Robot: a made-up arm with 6 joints.
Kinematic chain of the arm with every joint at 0, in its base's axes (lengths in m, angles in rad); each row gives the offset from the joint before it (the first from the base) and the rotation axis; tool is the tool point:
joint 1: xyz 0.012 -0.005 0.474 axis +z
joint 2: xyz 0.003 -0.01 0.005 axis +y
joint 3: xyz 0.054 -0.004 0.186 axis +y
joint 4: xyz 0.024 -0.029 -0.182 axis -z
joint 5: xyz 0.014 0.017 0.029 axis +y
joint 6: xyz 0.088 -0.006 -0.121 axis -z
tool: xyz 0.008 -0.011 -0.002
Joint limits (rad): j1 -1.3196..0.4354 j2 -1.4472..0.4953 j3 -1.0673..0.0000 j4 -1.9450..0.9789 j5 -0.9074..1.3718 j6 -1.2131..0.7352
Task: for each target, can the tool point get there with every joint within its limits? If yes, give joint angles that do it. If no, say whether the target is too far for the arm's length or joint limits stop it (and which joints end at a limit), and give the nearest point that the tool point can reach.
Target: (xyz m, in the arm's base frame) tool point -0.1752 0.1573 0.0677
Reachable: no: joint limits stop it (at a limit: joint 1, joint 2, joint 3) | nearest point -0.0500 -0.0221 0.3409 | short by 0.350 m
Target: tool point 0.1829 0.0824 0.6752
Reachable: yes | joints -0.2505 -0.5218 -0.8560 -1.3996 -0.6994 -0.8348
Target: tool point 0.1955 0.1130 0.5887
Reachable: yes | joints 0.2618 -0.4575 -0.2466 -0.8220 -0.5165 0.5786
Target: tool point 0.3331 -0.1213 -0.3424
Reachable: no: too far | nearest point 0.2076 -0.0758 0.3059 | short by 0.662 m
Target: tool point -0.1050 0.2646 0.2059
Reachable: no: joint limits stop it (at a limit: joint 1, joint 2) | nearest point 0.0275 0.1041 0.3701 | short by 0.265 m
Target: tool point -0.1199 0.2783 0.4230
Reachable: no: joint limits stop it (at a limit: joint 1, joint 2, joint 3) | nearest point 0.0021 0.1277 0.4499 | short by 0.196 m
